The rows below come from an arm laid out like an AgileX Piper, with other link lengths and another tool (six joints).
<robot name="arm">
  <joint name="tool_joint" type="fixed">
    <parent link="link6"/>
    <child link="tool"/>
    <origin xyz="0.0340 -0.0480 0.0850" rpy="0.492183 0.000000 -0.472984"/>
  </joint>
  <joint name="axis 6" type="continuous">
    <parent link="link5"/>
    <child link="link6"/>
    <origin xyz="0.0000 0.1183 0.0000" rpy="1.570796 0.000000 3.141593"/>
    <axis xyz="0 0 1"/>
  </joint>
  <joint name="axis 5" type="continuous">
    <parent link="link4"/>
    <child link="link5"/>
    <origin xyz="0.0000 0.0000 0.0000" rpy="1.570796 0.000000 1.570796"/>
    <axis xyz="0 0 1"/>
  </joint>
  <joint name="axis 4" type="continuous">
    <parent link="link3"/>
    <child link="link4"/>
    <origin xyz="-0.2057 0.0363 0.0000" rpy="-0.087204 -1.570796 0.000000"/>
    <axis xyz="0 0 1"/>
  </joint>
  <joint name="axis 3" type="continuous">
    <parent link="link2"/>
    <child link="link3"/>
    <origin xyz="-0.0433 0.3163 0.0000" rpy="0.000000 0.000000 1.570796"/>
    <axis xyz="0 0 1"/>
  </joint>
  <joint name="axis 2" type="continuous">
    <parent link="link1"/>
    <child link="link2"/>
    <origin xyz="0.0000 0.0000 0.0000" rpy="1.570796 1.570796 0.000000"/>
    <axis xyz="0 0 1"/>
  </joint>
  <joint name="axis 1" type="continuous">
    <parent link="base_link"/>
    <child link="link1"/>
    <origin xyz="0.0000 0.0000 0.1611" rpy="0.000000 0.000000 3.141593"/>
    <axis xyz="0 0 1"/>
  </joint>
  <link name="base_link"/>
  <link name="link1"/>
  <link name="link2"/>
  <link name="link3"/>
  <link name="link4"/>
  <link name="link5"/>
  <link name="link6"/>
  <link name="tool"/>
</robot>
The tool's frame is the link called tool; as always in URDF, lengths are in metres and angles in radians. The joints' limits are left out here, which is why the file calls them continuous.
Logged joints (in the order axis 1, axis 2, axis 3, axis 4, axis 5, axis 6), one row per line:
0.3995, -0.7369, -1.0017, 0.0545, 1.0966, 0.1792
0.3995, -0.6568, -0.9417, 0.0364, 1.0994, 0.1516
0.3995, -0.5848, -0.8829, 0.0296, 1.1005, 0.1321
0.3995, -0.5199, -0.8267, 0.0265, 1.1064, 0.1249
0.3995, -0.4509, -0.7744, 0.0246, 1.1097, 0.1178
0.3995, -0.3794, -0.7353, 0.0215, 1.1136, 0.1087
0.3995, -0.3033, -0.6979, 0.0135, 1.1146, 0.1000
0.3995, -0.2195, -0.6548, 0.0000, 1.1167, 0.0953
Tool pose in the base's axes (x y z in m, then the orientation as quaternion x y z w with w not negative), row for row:
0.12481, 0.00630, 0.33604, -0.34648, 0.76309, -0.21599, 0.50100
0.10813, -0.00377, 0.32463, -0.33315, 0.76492, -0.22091, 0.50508
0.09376, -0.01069, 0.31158, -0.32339, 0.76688, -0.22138, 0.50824
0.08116, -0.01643, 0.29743, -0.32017, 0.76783, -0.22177, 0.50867
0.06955, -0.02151, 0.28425, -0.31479, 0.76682, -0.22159, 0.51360
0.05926, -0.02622, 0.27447, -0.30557, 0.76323, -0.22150, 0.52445
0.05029, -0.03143, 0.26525, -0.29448, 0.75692, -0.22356, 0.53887
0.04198, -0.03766, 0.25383, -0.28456, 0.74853, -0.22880, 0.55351
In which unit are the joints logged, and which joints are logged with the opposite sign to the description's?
The joints are logged in radians. Opposite sign: axis 2, axis 6.
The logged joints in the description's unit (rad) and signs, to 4 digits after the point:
0.3995, 0.7369, -1.0017, 0.0545, 1.0966, -0.1792
0.3995, 0.6568, -0.9417, 0.0364, 1.0994, -0.1516
0.3995, 0.5848, -0.8829, 0.0296, 1.1005, -0.1321
0.3995, 0.5199, -0.8267, 0.0265, 1.1064, -0.1249
0.3995, 0.4509, -0.7744, 0.0246, 1.1097, -0.1178
0.3995, 0.3794, -0.7353, 0.0215, 1.1136, -0.1087
0.3995, 0.3033, -0.6979, 0.0135, 1.1146, -0.1000
0.3995, 0.2195, -0.6548, 0.0000, 1.1167, -0.0953

